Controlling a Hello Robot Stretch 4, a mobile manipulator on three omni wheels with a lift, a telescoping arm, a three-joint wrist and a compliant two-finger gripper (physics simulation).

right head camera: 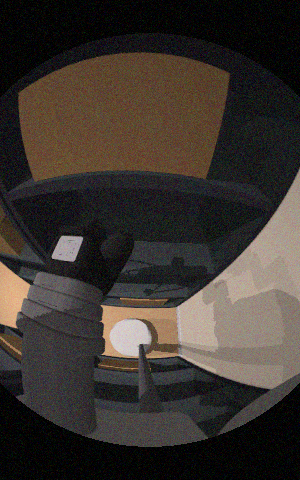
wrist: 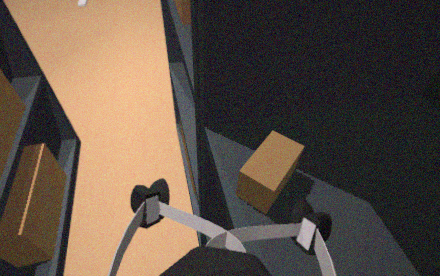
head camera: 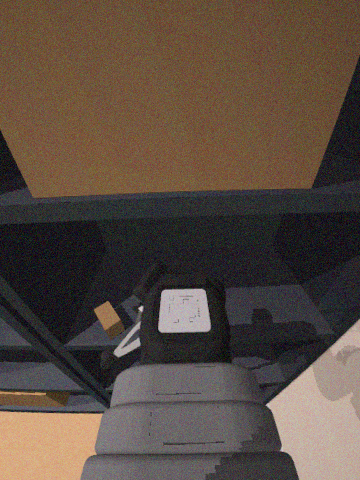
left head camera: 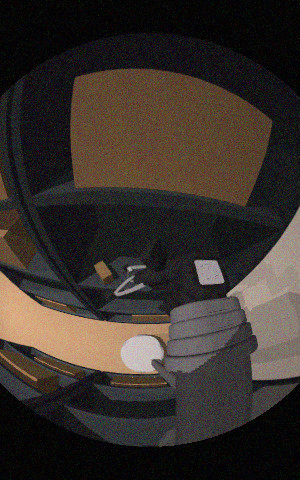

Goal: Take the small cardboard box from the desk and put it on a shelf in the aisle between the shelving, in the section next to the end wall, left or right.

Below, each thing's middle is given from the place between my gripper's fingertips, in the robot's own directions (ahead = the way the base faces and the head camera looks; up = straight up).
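Measured from the small cardboard box (wrist: 262, 178), my gripper is 8 cm above it, 8 cm to the right of it and 8 cm short of it.
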